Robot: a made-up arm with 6 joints. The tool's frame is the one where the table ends. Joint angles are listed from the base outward.
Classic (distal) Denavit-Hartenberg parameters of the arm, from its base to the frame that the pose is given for. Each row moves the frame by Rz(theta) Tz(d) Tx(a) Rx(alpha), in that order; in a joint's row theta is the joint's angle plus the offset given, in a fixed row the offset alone. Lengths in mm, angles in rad.
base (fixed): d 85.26  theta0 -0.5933  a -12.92  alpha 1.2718
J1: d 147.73  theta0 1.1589  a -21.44  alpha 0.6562
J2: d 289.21  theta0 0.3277  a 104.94  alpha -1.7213
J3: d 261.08  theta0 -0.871  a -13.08  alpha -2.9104
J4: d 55.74  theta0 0.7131  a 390  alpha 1.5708
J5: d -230  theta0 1.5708  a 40  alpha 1.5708
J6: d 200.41  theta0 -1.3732  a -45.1  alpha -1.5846
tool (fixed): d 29.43  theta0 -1.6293  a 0  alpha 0
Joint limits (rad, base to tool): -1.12..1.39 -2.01..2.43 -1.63..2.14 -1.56..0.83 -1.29..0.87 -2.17..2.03
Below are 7 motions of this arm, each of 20 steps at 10 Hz.
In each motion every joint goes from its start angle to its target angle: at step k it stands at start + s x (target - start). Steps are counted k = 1, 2, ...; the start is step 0. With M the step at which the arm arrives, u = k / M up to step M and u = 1 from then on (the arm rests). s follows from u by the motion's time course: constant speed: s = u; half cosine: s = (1 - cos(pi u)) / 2; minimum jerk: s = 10 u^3 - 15 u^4 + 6 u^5.
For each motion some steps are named. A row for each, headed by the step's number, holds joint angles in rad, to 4 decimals.
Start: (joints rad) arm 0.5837 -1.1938 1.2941 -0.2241 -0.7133 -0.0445
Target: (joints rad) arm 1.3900 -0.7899 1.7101 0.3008 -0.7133 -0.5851
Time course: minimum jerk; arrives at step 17
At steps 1, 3, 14, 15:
1: 0.5852 -1.1930 1.2949 -0.2231 -0.7133 -0.0455
3: 0.6171 -1.1771 1.3113 -0.2024 -0.7133 -0.0669
14: 1.3566 -0.8066 1.6929 0.2791 -0.7133 -0.5627
15: 1.3791 -0.7954 1.7045 0.2937 -0.7133 -0.5778

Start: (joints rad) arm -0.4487 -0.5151 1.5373 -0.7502 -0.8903 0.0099
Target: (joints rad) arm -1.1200 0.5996 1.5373 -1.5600 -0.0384 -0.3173
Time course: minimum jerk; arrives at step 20
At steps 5, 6, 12, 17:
5: -0.5182 -0.3997 1.5373 -0.8340 -0.8021 -0.0240
6: -0.5582 -0.3333 1.5373 -0.8823 -0.7514 -0.0435
12: -0.9069 0.2457 1.5373 -1.3029 -0.3088 -0.2134
17: -1.1021 0.5699 1.5373 -1.5384 -0.0611 -0.3086

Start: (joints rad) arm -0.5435 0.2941 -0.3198 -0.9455 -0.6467 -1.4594
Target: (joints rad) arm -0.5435 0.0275 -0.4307 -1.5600 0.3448 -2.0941
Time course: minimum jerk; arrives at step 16
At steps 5, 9, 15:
5: -0.5435 0.2461 -0.3398 -1.0561 -0.4682 -1.5736
9: -0.5435 0.1299 -0.3881 -1.3240 -0.0360 -1.8504
15: -0.5435 0.0281 -0.4305 -1.5586 0.3426 -2.0927

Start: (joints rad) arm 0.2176 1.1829 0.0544 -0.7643 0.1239 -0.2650
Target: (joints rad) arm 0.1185 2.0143 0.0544 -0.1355 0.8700 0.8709
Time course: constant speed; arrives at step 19
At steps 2, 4, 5, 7, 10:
2: 0.2072 1.2704 0.0544 -0.6981 0.2024 -0.1454
4: 0.1967 1.3579 0.0544 -0.6319 0.2810 -0.0259
5: 0.1915 1.4017 0.0544 -0.5988 0.3202 0.0339
7: 0.1811 1.4892 0.0544 -0.5326 0.3988 0.1535
10: 0.1654 1.6205 0.0544 -0.4334 0.5166 0.3328

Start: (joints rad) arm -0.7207 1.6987 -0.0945 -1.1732 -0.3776 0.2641
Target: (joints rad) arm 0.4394 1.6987 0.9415 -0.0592 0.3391 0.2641
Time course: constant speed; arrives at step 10
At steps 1, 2, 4, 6, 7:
1: -0.6047 1.6987 0.0091 -1.0618 -0.3059 0.2641
2: -0.4887 1.6987 0.1127 -0.9504 -0.2343 0.2641
4: -0.2567 1.6987 0.3199 -0.7276 -0.0909 0.2641
6: -0.0246 1.6987 0.5271 -0.5048 0.0524 0.2641
7: 0.0914 1.6987 0.6307 -0.3934 0.1241 0.2641

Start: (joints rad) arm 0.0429 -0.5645 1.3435 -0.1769 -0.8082 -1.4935
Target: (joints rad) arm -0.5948 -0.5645 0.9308 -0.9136 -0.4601 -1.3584
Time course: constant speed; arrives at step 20
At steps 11, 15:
11: -0.3078 -0.5645 1.1165 -0.5821 -0.6167 -1.4192
15: -0.4354 -0.5645 1.0340 -0.7294 -0.5471 -1.3922

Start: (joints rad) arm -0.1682 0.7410 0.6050 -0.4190 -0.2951 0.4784
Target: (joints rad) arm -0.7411 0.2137 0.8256 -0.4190 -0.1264 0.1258
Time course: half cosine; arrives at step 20
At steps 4, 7, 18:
4: -0.2229 0.6906 0.6261 -0.4190 -0.2790 0.4447
7: -0.3246 0.5970 0.6652 -0.4190 -0.2490 0.3821
18: -0.7271 0.2266 0.8202 -0.4190 -0.1305 0.1344

